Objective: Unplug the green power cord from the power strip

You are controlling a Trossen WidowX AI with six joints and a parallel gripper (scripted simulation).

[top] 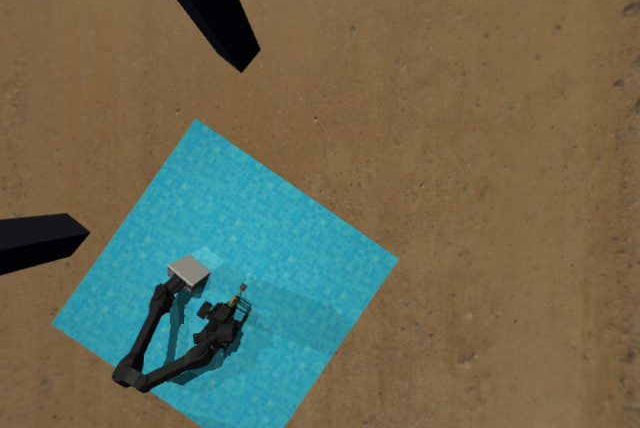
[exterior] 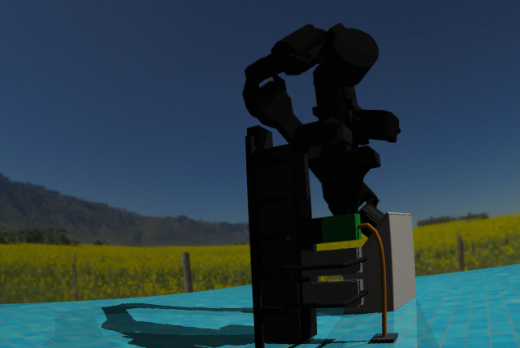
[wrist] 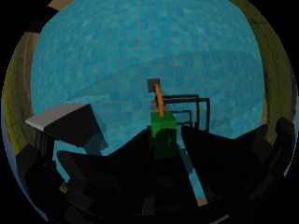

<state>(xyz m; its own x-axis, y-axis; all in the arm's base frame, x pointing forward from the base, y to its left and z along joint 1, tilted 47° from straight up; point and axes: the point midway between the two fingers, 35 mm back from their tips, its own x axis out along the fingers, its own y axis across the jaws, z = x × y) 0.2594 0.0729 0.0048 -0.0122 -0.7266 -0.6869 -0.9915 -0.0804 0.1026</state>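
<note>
Now: the green plug 3 cm to the right of my gripper tip, 1 cm below it and 1 cm ahead of it.
</note>
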